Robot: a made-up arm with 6 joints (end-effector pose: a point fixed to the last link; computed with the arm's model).
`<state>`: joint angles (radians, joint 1 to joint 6).
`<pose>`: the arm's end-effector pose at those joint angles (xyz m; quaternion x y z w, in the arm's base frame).
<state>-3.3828 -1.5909 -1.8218 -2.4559 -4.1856 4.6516</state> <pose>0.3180 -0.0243 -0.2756 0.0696 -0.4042 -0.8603 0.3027</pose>
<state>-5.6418 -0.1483 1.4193 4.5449 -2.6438 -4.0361</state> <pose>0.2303 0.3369 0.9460 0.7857 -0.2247 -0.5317 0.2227</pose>
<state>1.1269 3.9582 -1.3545 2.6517 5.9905 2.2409</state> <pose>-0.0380 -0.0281 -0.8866 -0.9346 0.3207 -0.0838 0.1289</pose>
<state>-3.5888 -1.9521 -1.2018 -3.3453 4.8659 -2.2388</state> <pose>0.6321 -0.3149 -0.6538 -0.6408 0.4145 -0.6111 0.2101</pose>
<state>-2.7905 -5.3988 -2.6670 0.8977 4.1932 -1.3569</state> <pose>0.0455 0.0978 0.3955 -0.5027 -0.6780 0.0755 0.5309</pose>
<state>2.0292 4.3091 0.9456 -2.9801 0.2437 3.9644</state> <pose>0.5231 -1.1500 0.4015 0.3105 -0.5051 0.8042 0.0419</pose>
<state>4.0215 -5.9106 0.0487 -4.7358 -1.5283 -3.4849</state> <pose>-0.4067 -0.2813 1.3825 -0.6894 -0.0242 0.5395 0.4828</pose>
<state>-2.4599 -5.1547 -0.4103 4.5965 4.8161 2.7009</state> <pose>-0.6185 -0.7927 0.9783 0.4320 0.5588 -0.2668 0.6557</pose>
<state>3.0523 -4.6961 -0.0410 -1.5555 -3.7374 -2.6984</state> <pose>-1.0701 0.1509 0.2421 0.4912 0.5228 0.6636 0.2124</pose>
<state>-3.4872 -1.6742 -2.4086 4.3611 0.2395 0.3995</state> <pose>-0.0940 0.0270 -0.2928 -0.7488 -0.4386 0.2090 0.4509</pose>
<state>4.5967 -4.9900 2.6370 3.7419 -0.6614 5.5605</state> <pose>0.1168 0.0547 -0.0929 -0.4969 0.5929 0.2444 0.5848</pose>
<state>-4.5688 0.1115 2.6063 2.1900 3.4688 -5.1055</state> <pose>-0.0323 0.2277 0.3692 0.3202 0.0651 0.3510 0.8775</pose>
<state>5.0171 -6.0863 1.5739 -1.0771 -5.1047 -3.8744</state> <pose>0.1445 -0.7948 0.5900 0.8637 -0.0808 -0.3681 0.3346</pose>
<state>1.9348 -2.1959 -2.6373 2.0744 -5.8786 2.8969</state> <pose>-0.2211 0.2734 0.0334 -0.5693 -0.1618 0.3555 0.7234</pose>
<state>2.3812 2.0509 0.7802 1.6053 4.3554 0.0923</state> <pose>-0.4141 0.5635 -0.5866 -0.0707 0.5775 0.4200 0.6964</pose>
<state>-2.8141 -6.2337 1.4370 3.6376 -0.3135 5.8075</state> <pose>-0.7822 -0.3432 0.8411 0.1718 -0.7520 0.1593 0.6161</pose>
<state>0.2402 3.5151 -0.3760 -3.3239 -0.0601 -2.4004</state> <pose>-0.2249 -0.0089 -1.1296 -0.1586 -0.9869 0.0160 0.0240</pose>
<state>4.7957 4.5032 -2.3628 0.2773 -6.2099 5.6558</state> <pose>0.0605 -0.1188 -0.3379 0.4772 0.7556 -0.3513 0.2793</pose>
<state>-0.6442 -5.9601 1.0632 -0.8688 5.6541 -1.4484</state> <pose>0.8394 -0.4701 1.0051 -0.4587 0.1693 -0.8421 0.2276</pose>
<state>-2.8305 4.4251 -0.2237 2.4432 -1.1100 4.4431</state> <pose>1.1761 0.4386 -0.1720 -0.5486 -0.0924 -0.5689 0.6056</pose>
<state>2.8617 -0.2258 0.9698 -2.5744 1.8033 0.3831</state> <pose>-0.1517 0.0935 1.3541 -0.0951 0.5457 0.1246 0.8232</pose>
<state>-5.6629 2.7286 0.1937 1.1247 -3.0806 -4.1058</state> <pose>0.2549 0.2273 -0.7468 0.0060 -0.0999 0.7406 0.6645</pose>
